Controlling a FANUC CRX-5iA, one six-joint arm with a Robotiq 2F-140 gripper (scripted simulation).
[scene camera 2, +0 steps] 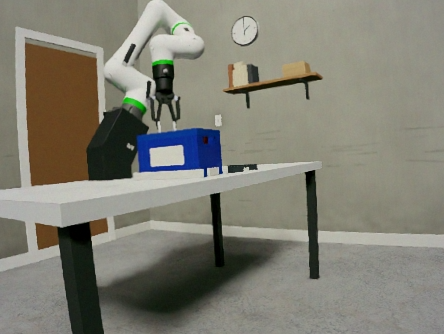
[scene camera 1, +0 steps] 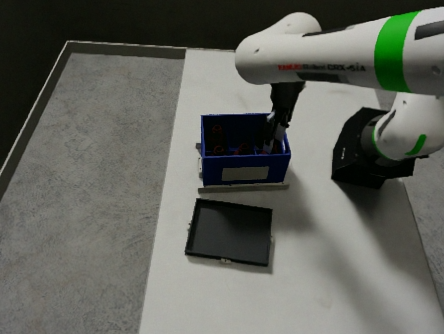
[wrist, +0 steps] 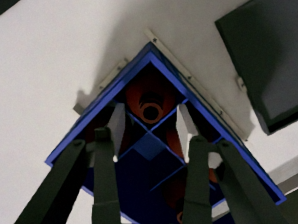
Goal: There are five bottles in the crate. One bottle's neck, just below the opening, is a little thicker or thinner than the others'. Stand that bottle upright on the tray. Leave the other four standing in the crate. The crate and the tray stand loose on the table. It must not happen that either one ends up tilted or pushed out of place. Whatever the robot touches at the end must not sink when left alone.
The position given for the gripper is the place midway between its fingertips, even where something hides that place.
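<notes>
A bottle (wrist: 150, 95) and another bottle (wrist: 172, 137) appear in the scene, and so does a crate (scene camera 1: 238, 128), (scene camera 2: 183, 149). The gripper (scene camera 1: 272, 145), (scene camera 2: 167, 137), (wrist: 150, 114) is visible too.
</notes>
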